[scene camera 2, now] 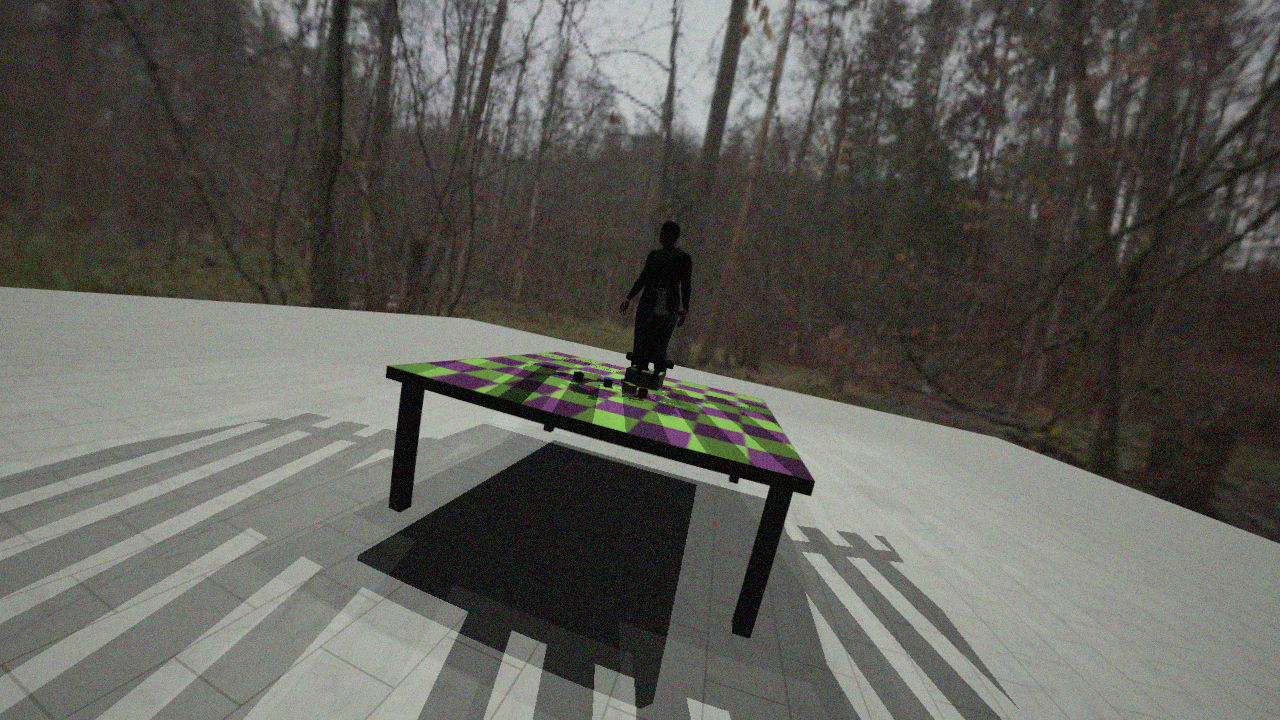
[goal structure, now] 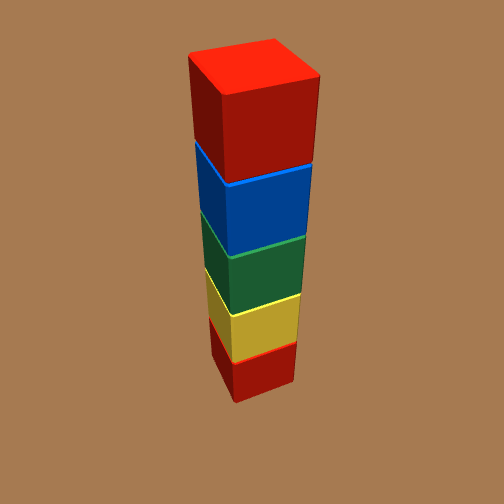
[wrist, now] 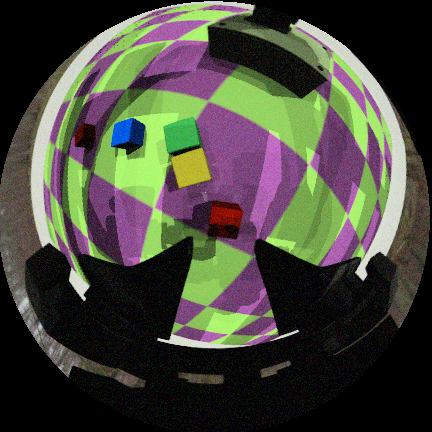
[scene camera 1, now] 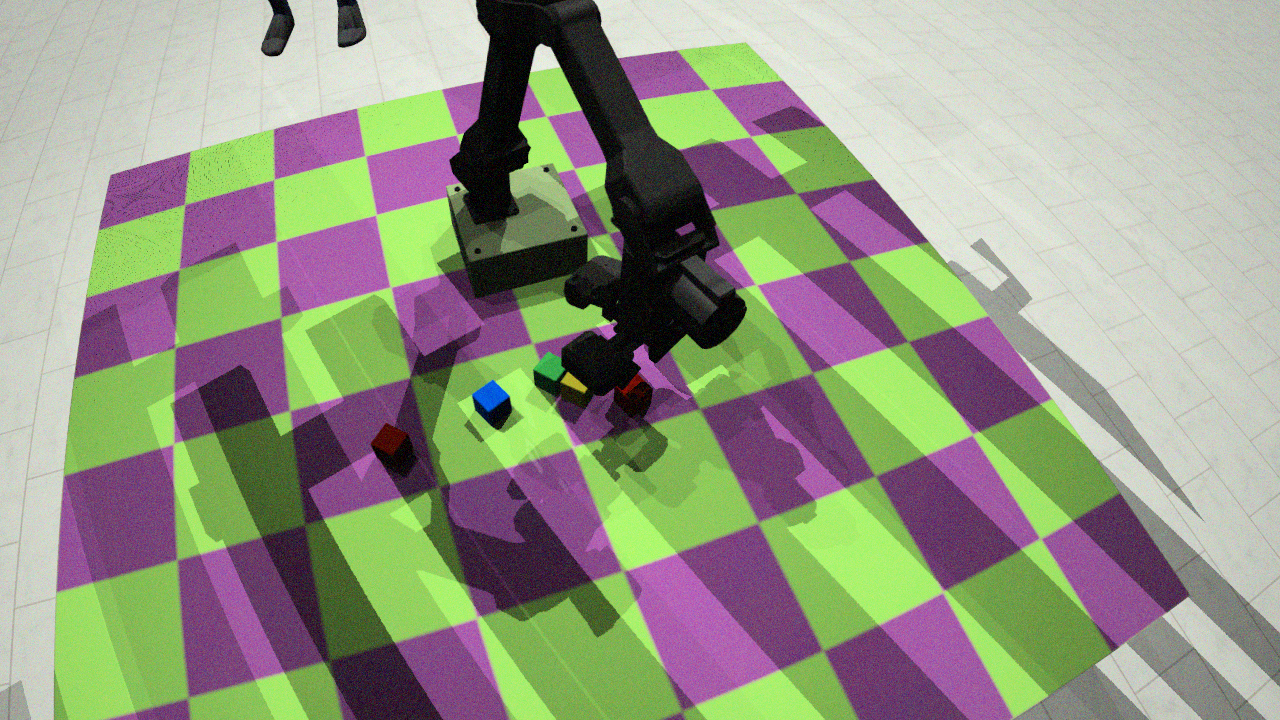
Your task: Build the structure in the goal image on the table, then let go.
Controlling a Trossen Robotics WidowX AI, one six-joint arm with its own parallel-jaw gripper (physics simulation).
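Places are measured from the arm's base along level axes (x ahead, y left, z up), in millimetres.
Pixels of known places: gripper, fingertip midpoint: (scene camera 2: 645,381) (wrist: 224,242) (scene camera 1: 636,373); arm's base at its link origin: (scene camera 1: 491,204).
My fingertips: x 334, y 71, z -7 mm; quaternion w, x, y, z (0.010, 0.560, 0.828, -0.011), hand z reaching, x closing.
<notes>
Ahead of a thing's pixels: the offset from my fingertips to its middle. Level surfaces: height alone.
My gripper (wrist: 224,242) is open and empty, above the table close to a red cube @[0 mm left, 4 mm back, 49 mm down] (wrist: 225,219) (scene camera 1: 633,394), which lies just beyond the fingertips in the wrist view. A green cube @[79 mm right, 69 mm back, 49 mm down] (wrist: 182,135) (scene camera 1: 549,371) and a yellow cube @[55 mm right, 41 mm back, 49 mm down] (wrist: 191,168) (scene camera 1: 574,385) lie side by side, close together at one edge. In scene camera 1 the gripper's dark parts hide some of the yellow cube and of the near red cube. A blue cube @[160 mm right, 56 mm back, 49 mm down] (wrist: 127,133) (scene camera 1: 491,402) (scene camera 2: 607,382) lies apart, left of the green one. A second red cube @[289 mm right, 43 mm back, 49 mm down] (wrist: 85,135) (scene camera 1: 391,444) (scene camera 2: 579,376) lies farthest left, in shadow.
The arm's grey base block (scene camera 1: 528,241) (wrist: 267,55) stands on the green and purple checkered table @[65 mm down] (scene camera 1: 698,626) (scene camera 2: 675,438), behind the cubes. Long dark shadows cross the table top. A dark standing figure (scene camera 2: 663,291) is behind the table.
</notes>
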